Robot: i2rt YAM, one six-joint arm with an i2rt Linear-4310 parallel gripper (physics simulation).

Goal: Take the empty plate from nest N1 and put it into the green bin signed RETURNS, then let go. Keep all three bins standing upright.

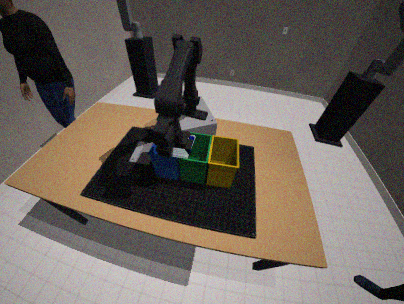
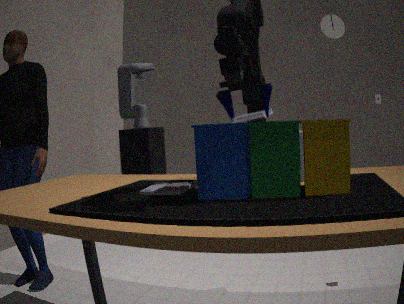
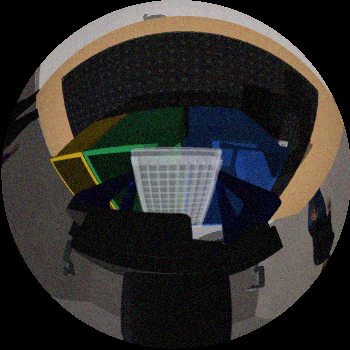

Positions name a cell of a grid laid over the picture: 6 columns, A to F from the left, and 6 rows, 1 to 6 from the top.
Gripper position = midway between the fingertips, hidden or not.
Observation:
In view: the gripper (image 2: D3), a blue bin (image 2: D4), a gridded plate (image 3: D4), a green bin (image 2: E3) and a yellow bin (image 2: E3).
The blue bin shows as well in image 3 (image 3: E3). The green bin shows as well in image 1 (image 1: C4) and in image 3 (image 3: B3). The yellow bin also shows in image 1 (image 1: D4) and in image 3 (image 3: B3).

